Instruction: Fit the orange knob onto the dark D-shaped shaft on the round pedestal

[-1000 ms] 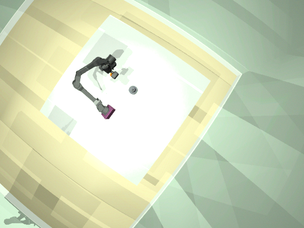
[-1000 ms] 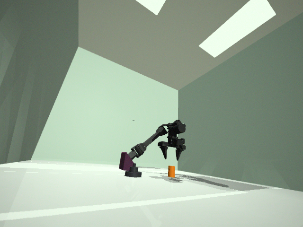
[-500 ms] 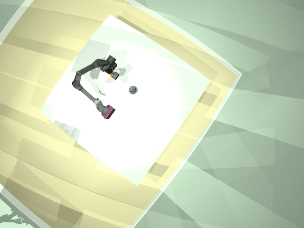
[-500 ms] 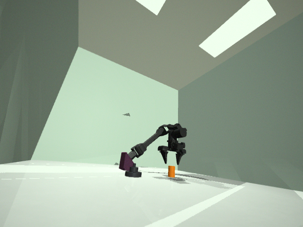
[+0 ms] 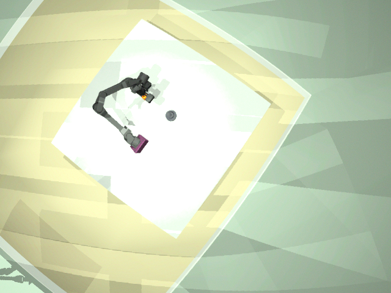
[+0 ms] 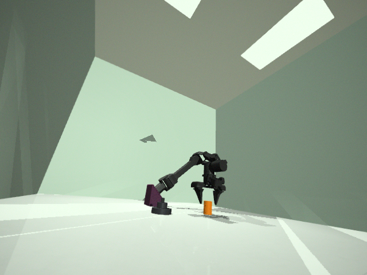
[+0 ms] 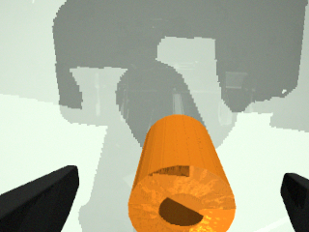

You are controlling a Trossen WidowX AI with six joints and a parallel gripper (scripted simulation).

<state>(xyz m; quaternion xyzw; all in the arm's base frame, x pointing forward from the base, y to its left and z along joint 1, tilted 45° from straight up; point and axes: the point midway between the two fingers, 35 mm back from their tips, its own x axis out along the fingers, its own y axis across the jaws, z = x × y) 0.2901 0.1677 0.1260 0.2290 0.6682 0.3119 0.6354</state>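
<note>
Now: gripper tip 1 cm above the orange knob. The rest, counted from my gripper tip: round pedestal (24 cm to the right, 2 cm ahead, 1 cm below).
</note>
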